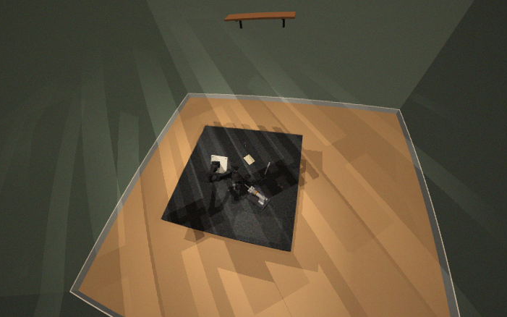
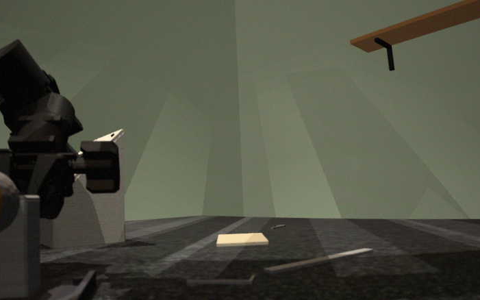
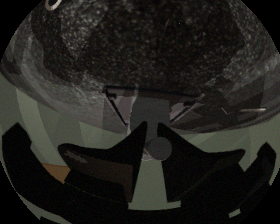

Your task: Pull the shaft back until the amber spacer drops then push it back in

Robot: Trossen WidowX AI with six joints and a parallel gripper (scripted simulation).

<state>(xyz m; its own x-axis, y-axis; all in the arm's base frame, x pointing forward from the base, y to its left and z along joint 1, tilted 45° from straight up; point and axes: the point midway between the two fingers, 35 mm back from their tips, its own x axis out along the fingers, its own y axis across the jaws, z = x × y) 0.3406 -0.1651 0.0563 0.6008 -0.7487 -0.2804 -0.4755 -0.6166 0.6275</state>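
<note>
Right now the amber spacer is 9 cm ahead of my gripper tip, 5 cm to the right of it and 2 cm above it. The rest, counted from my gripper tip: thin grey bar 14 cm ahead, 28 cm to the left, 5 cm below; tan flat plate 8 cm behind, 36 cm to the left, 5 cm below.
</note>
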